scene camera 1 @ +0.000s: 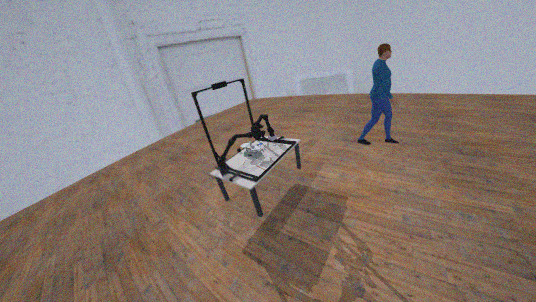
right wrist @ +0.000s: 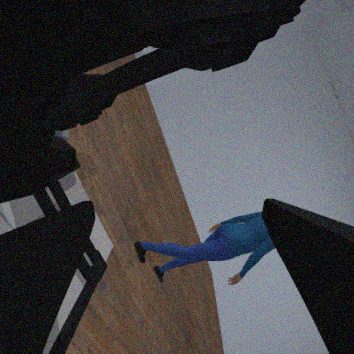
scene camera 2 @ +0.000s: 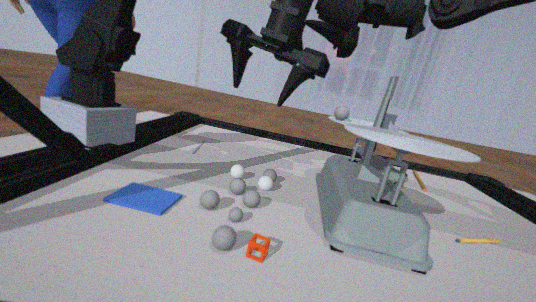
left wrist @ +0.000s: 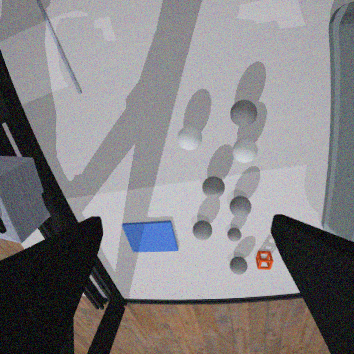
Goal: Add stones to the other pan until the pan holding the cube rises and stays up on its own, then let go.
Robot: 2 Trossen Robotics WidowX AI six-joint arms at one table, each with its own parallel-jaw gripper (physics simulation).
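Frame: origin at the left arm's base, x ahead, y left, z up, level; millimetres.
Where they show: left gripper, fingertip midpoint: (scene camera 1: 261,139) (scene camera 2: 256,96) (left wrist: 188,224); right gripper, fingertip midpoint: (scene camera 1: 263,128) (right wrist: 179,208); left arm's base, link origin: (scene camera 1: 272,135) (scene camera 2: 92,102); right arm's base, link origin: (scene camera 1: 222,167).
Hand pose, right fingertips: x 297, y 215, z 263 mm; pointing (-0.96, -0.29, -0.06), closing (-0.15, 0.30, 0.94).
Things, the pixels of their top centre, and the offset from my right fingertips. "pt": a spot on its surface instead.
- grey stone, top centre: (scene camera 2: 343,105) dx +123, dy -40, dz -180 mm
- small greyish cube, top centre: (scene camera 2: 389,114) dx +203, dy -39, dz -177 mm
- blue square, surface spot: (scene camera 2: 144,198) (left wrist: 152,241) pt dx -83, dy -307, dz -346 mm
- orange open-frame block, top centre: (scene camera 2: 260,240) (left wrist: 265,264) dx +97, dy -319, dz -331 mm
The balance's grey-green base (scene camera 2: 377,225) (left wrist: 342,125) stands at the right. Its near white pan (scene camera 2: 420,142) slopes down to the right in scene camera 2. A grey stone (scene camera 2: 341,113) sits on the far pan, at its left. A small greyish cube (scene camera 2: 392,119) is partly hidden behind the post; I cannot tell which pan bears it. Several loose grey stones (scene camera 2: 224,237) (left wrist: 202,230) and two white stones (scene camera 2: 265,183) (left wrist: 245,151) lie on the table. My left gripper (scene camera 2: 258,95) (left wrist: 188,224) is open and empty, high above the stones. My right gripper (right wrist: 179,208) is open and empty, away from the balance.
A blue square (scene camera 2: 144,198) (left wrist: 151,236) lies left of the stones. An orange open-frame block (scene camera 2: 258,248) (left wrist: 264,260) lies near the front stone. A pale box (scene camera 2: 107,122) (left wrist: 20,195) stands at the left. Yellow sticks (scene camera 2: 477,241) lie right of the balance. A person (scene camera 1: 381,95) (right wrist: 220,242) stands beyond the table.
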